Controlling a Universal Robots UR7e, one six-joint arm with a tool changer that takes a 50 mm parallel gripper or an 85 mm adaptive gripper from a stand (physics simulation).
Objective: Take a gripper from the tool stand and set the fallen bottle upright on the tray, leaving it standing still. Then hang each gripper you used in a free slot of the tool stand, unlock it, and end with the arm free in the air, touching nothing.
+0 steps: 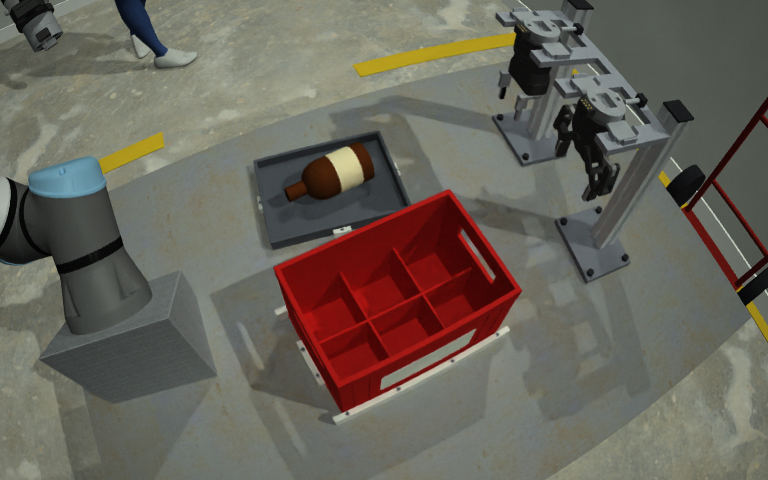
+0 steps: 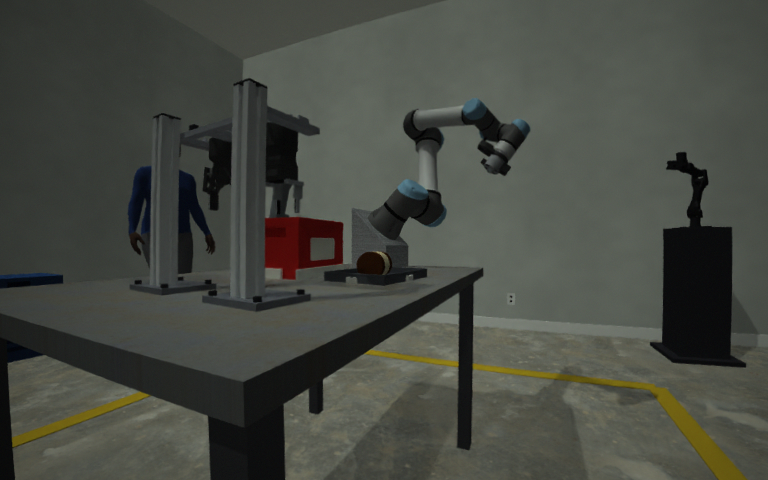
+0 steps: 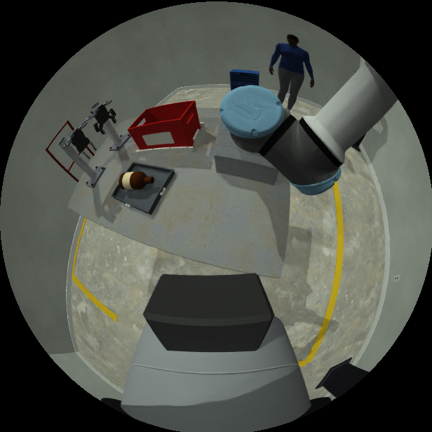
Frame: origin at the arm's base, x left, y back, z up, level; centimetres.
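Seen in the pictures: hand, tool point: [image 1: 48, 42] [image 2: 490, 169]; arm's base, link origin: [image 1: 110, 311] [image 2: 382, 227].
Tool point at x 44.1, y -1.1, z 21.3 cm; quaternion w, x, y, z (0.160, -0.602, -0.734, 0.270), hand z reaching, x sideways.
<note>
Pixels of each thing's top centre, then the offset from my tool point to it. "*": a spot on its surface instead.
- brown bottle, top centre: [image 1: 325, 164] [image 2: 378, 251] dx -28.7, dy -41.2, dz -30.2 cm
- dark tray, top centre: [image 1: 327, 181] [image 2: 378, 269] dx -28.6, dy -41.5, dz -35.5 cm
- arm's end, surface spot: [image 2: 490, 170] * dx +0.0, dy -1.4, dz -0.8 cm
- red crate, top centre: [image 1: 399, 280] [image 2: 298, 220] dx -57.8, dy -39.0, dz -20.6 cm
The brown bottle [image 1: 346, 169] [image 2: 370, 263] [image 3: 130, 180] with a cream label lies on its side in the dark tray [image 1: 305, 223] [image 2: 404, 276] [image 3: 155, 192], its neck toward the robot base. The parallel gripper [image 1: 510, 103] [image 2: 288, 206] hangs fingers down in one slot of the tool stand [image 1: 640, 181] [image 2: 248, 198] [image 3: 87, 167]; its fingers stand apart. The black adaptive gripper [image 1: 575, 172] hangs in the other slot, its fingers apart. The arm's end [image 1: 45, 39] [image 2: 495, 164] carries no gripper and is high in the air, far from stand and bottle.
A red crate [image 1: 368, 234] [image 2: 282, 249] [image 3: 187, 130] with dividers stands beside the tray. The grey base block [image 1: 130, 350] carries the arm. A red cart [image 1: 727, 157] is behind the stand. A person [image 2: 186, 198] [image 3: 292, 57] stands beyond the table. A black pedestal [image 2: 696, 294] stands apart.
</note>
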